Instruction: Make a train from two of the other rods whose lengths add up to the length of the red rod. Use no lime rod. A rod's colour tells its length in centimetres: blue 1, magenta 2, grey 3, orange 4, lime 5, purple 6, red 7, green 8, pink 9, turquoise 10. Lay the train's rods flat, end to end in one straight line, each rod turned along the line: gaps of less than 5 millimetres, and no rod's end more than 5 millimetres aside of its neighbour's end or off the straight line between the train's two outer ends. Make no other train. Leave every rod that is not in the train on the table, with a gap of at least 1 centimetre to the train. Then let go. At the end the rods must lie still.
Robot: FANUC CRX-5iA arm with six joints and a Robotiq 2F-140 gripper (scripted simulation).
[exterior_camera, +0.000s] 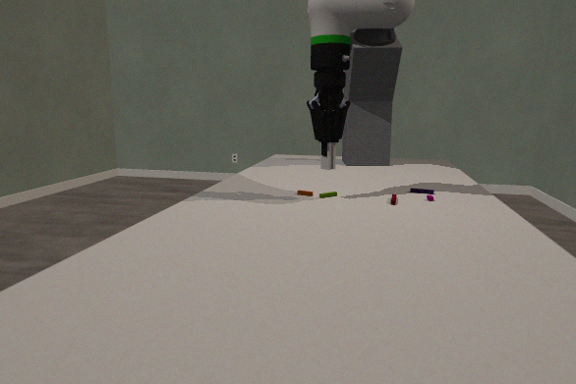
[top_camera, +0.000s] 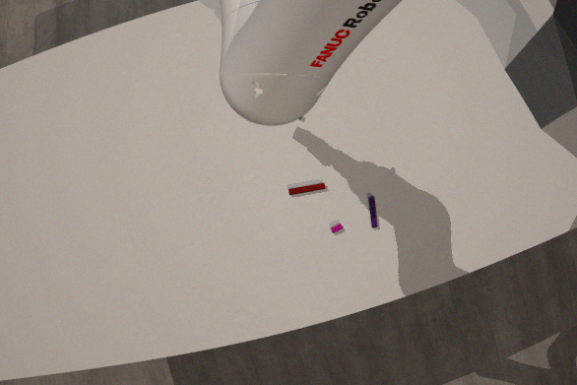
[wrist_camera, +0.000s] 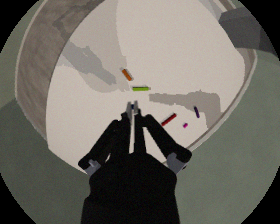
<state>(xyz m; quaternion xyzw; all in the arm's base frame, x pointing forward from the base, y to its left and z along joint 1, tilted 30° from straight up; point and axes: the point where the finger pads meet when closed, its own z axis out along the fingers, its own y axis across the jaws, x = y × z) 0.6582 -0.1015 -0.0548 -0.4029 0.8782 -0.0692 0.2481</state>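
My gripper is now 11 cm above the lime rod and 3 cm past it. The rest, counted from my hand: blue rod: 3 cm below; then red rod: 16 cm to the left, 11 cm below, 2 cm behind; then orange rod: 11 cm below, 6 cm to the right, 4 cm behind.
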